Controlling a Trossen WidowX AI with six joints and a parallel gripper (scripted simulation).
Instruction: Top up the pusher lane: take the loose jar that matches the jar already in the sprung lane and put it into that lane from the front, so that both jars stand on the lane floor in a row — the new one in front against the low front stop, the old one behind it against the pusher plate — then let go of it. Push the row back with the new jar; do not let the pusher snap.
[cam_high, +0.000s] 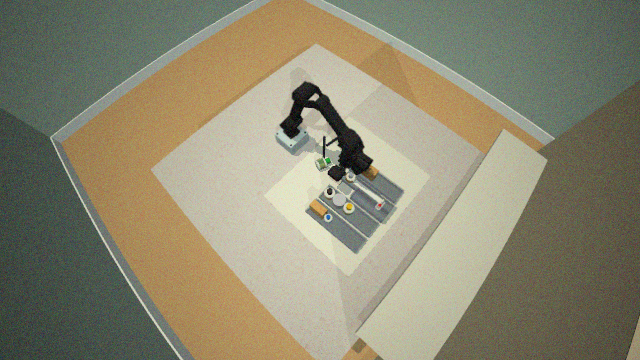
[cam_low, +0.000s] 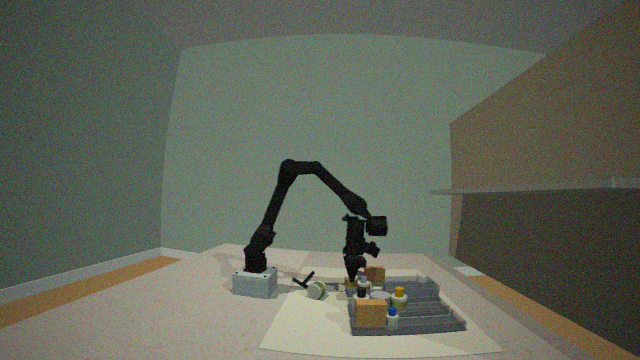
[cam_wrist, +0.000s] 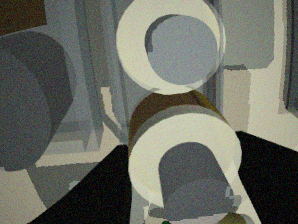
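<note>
The green-banded jar lies 10 cm behind my gripper tip, 3 cm to the right of it and 3 cm below it. From my gripper tip the other things lie so: shelf 52 cm ahead, 31 cm above, 2 cm to the left; grey lane rack 17 cm ahead, 3 cm below.
</note>
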